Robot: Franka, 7 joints.
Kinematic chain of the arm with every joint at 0, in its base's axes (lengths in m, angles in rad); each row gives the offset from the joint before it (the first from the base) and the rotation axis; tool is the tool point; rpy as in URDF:
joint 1: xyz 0 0 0.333 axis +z
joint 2: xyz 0 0 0 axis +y
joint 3: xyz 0 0 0.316 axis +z
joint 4: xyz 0.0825 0 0 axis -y
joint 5: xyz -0.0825 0 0.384 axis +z
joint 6: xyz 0 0 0 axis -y
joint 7: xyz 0.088 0 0 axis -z
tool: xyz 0 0 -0.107 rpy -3.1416 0 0
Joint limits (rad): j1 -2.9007..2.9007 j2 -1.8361..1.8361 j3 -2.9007..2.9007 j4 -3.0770..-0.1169 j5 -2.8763..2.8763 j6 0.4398..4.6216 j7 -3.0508..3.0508
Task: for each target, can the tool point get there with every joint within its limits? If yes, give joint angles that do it. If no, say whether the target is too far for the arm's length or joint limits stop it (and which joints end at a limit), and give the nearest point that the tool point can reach.
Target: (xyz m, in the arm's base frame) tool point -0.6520 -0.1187 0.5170
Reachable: yes | joints 1.2096 -1.0364 1.4873 -1.4539 0.7482 1.7235 -1.8667
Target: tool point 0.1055 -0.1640 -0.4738
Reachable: no: joint limits stop it (at a limit: joint 2) | nearest point 0.1142 -0.1776 -0.3558 | short by 0.119 m
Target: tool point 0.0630 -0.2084 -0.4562
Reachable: no: joint limits stop it (at a limit: joint 2) | nearest point 0.0660 -0.2183 -0.3579 | short by 0.099 m
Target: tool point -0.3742 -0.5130 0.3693
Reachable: yes | joints 0.1834 -0.5772 -2.0852 -1.9178 -2.0016 1.4693 -2.5365
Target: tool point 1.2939 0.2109 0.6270
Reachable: no: too far | nearest point 0.8262 0.1347 0.5207 | short by 0.486 m
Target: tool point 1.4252 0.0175 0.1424
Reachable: no: too far | nearest point 0.8503 0.0104 0.2193 | short by 0.580 m
